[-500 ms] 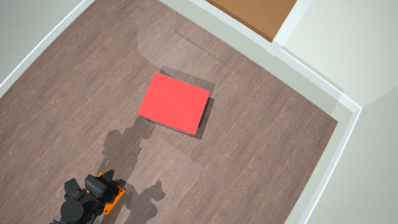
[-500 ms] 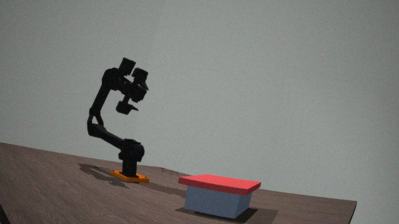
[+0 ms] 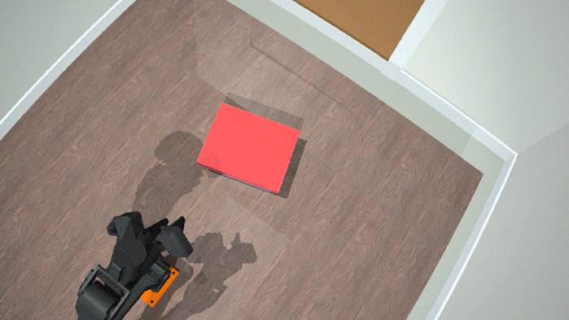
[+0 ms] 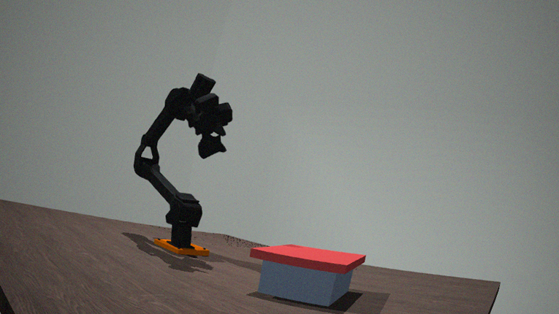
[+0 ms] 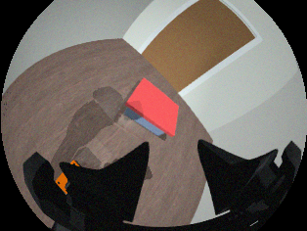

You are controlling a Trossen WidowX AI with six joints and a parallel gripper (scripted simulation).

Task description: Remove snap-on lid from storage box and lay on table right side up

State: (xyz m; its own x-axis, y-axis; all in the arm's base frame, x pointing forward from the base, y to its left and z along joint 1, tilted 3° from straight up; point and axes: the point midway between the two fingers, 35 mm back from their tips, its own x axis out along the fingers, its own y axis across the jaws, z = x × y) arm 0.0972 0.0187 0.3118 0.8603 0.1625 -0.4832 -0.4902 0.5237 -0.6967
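Right now my gripper tip is 29 cm short of the red lid, 22 cm above it and 6 cm to the right of it. From my gripper tip the other things lie so: blue storage box (29 cm ahead, 26 cm below, 6 cm to the left).
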